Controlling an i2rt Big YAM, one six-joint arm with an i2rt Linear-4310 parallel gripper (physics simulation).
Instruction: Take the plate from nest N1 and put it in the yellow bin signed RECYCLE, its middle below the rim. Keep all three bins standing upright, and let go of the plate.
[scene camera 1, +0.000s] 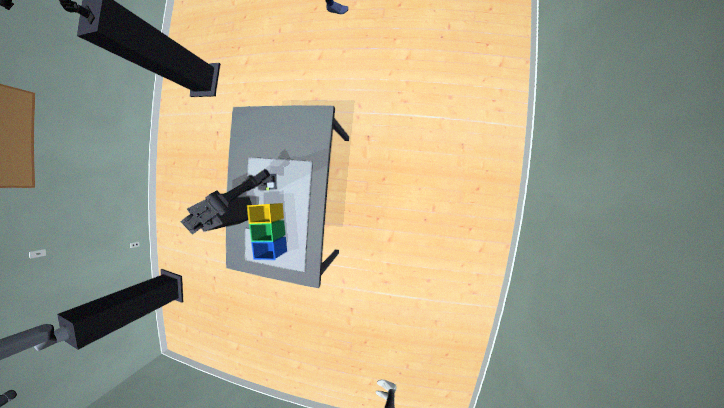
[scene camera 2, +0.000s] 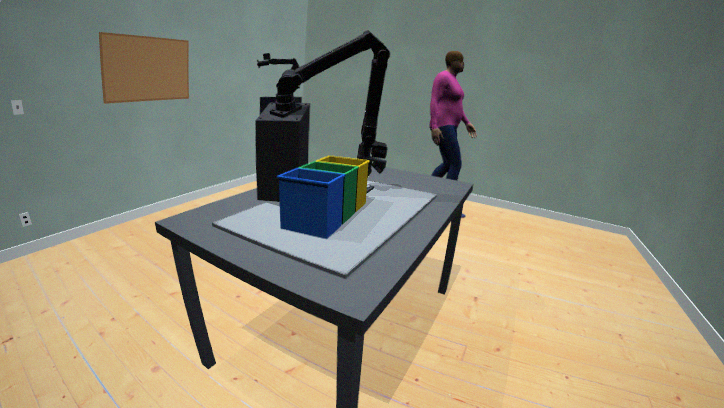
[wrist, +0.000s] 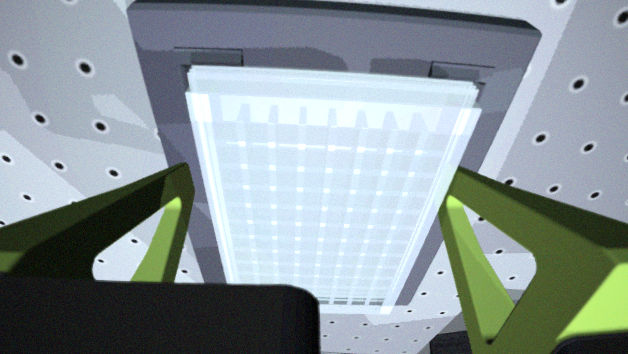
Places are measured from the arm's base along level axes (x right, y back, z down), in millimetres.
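Where they show: gripper, between the fingertips: (wrist: 313, 175); arm's base, origin of its link: (scene camera 2: 286, 110).
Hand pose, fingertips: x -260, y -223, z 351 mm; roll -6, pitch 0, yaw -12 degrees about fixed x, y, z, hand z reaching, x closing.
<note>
Things, the pixels of their top centre, and the offset from my fingertips. Level surfaces: height alone.
- plate, centre of its top: (wrist: 320, 241) (scene camera 1: 265, 181) dy +20, dx +7, dz -15 mm
- dark grey nest, centre of its top: (wrist: 321, 218) (scene camera 1: 266, 181) dy +20, dx +8, dz -3 mm
- yellow bin, centre of its top: (scene camera 2: 343, 160) (scene camera 1: 258, 214) dy -56, dx +228, dz -168 mm
- green bin, centre of its top: (scene camera 2: 328, 167) (scene camera 1: 260, 232) dy -82, dx +356, dz -168 mm
- blue bin, centre of its top: (scene camera 2: 311, 174) (scene camera 1: 263, 250) dy -107, dx +484, dz -168 mm
- pale perforated board, height of its surface: dz +12 mm
The plate (wrist: 320, 200) (scene camera 1: 270, 184) is clear and whitish with a grid of wells. It sits in a dark grey nest (wrist: 300, 30); no nest label is readable. My gripper (wrist: 313, 175) is open, its two green fingertips on either side of the plate's long sides, with nothing held. How high the fingertips are over the nest is hard to tell. The yellow bin (scene camera 1: 259, 213) (scene camera 2: 362, 184) stands upright beside the green bin (scene camera 1: 261, 231) (scene camera 2: 350, 195) and the blue bin (scene camera 1: 263, 249) (scene camera 2: 310, 205), both upright. The RECYCLE sign does not show.
The three bins stand in a row on a pale perforated board (scene camera 1: 296, 243) (scene camera 2: 349, 258) on the grey table (scene camera 1: 278, 129) (scene camera 2: 405, 273). The yellow bin is the nearest to the nest. A person (scene camera 2: 446, 103) in a pink top is on the floor behind the table.
</note>
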